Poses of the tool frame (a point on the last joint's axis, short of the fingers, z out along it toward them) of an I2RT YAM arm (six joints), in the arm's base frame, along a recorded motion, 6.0 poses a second.
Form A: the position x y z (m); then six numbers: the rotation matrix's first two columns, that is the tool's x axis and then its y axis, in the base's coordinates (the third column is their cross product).
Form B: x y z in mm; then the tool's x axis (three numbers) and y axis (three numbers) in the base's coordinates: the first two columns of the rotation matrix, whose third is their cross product. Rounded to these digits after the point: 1 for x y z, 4 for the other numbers.
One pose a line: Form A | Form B
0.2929, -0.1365, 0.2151, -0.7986, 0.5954, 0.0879, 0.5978, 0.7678, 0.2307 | 292.9, -136.5, 215.1, -0.7986, 0.5954, 0.0879, 0.5978, 0.7678, 0.2307
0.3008, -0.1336, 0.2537, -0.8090, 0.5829, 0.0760, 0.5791, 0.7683, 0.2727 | 300.8, -133.6, 253.7, -0.8090, 0.5829, 0.0760, 0.5791, 0.7683, 0.2727
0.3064, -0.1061, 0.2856, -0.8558, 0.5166, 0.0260, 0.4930, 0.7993, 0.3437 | 306.4, -106.1, 285.6, -0.8558, 0.5166, 0.0260, 0.4930, 0.7993, 0.3437
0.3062, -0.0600, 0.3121, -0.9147, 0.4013, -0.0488, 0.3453, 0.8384, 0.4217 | 306.2, -60.0, 312.1, -0.9147, 0.4013, -0.0488, 0.3453, 0.8384, 0.4217
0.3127, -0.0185, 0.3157, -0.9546, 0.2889, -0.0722, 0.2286, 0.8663, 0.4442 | 312.7, -18.5, 315.7, -0.9546, 0.2889, -0.0722, 0.2286, 0.8663, 0.4442
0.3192, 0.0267, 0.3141, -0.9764, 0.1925, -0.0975, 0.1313, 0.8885, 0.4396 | 319.2, 26.7, 314.1, -0.9764, 0.1925, -0.0975, 0.1313, 0.8885, 0.4396
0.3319, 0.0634, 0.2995, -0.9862, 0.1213, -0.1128, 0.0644, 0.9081, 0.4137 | 331.9, 63.4, 299.5, -0.9862, 0.1213, -0.1128, 0.0644, 0.9081, 0.4137
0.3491, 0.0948, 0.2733, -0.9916, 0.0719, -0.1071, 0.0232, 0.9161, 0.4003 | 349.1, 94.8, 273.3, -0.9916, 0.0719, -0.1071, 0.0232, 0.9161, 0.4003
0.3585, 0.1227, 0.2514, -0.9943, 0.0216, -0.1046, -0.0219, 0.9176, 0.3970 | 358.5, 122.7, 251.4, -0.9943, 0.0216, -0.1046, -0.0219, 0.9176, 0.3970
